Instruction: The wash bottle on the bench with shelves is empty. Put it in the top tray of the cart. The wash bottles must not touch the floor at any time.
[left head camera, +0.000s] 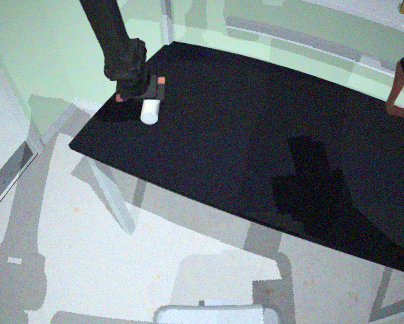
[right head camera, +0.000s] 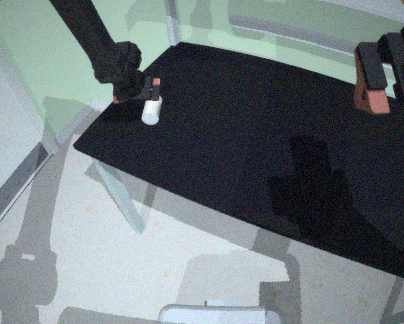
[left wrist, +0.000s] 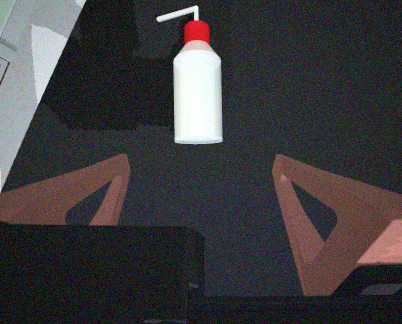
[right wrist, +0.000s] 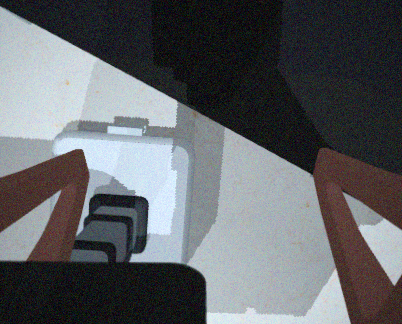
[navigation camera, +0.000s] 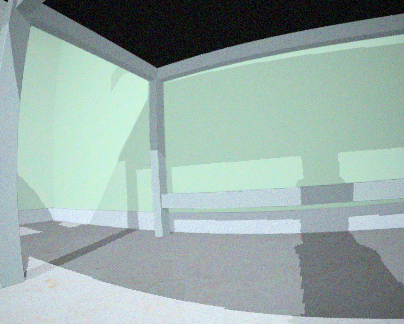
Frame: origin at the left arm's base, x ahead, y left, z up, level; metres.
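Where they show: left gripper, fingertip midpoint: (left head camera: 144, 95) (right head camera: 142, 96) (left wrist: 201, 162); right gripper, fingertip midpoint: (right head camera: 389, 101) (right wrist: 201, 161).
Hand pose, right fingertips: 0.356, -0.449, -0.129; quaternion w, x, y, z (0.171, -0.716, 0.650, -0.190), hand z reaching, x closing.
Note:
After its pixels a point has its place, as x, y, z.
The wash bottle (left head camera: 150, 112) @(0.832, 0.016, -0.592) (right head camera: 151, 111) @(0.839, 0.015, -0.591) (left wrist: 198, 95) @(0.880, 0.024, -0.588), white with a red cap and bent spout, appears to lie on its side on the black bench top (left head camera: 225, 125) @(0.823, -0.233, -0.648) (right head camera: 225, 125) @(0.822, -0.232, -0.648) (left wrist: 310, 100) @(0.894, -0.131, -0.648), near the bench's left end. Its base points toward the robot. My left gripper (left head camera: 140, 89) @(0.806, 0.019, -0.495) (left wrist: 201, 162) @(0.806, 0.019, -0.495) is open and empty. It hangs over the bottle's cap end in the head views; in the left wrist view the bottle lies beyond the fingertips. My right gripper (right wrist: 201, 161) @(0.356, -0.449, -0.129) is open and empty, above the bench's front edge. The cart's top tray does not show.
Pale floor shows below the bench's front edge. The robot's white base (left head camera: 215, 314) @(0.279, -0.207, -1.150) (right head camera: 220, 314) @(0.282, -0.221, -1.150) (right wrist: 150, 155) @(0.257, -0.325, -1.150) stands there, close to the bench. A grey upright post (left head camera: 167, 22) @(1.392, 0.012, -0.520) (right head camera: 172, 22) @(1.392, 0.012, -0.514) (navigation camera: 157, 160) @(1.336, -0.009, -1.091) rises behind the bench's back left corner. Pale green walls (navigation camera: 250, 120) @(1.313, -0.399, -0.955) stand behind.

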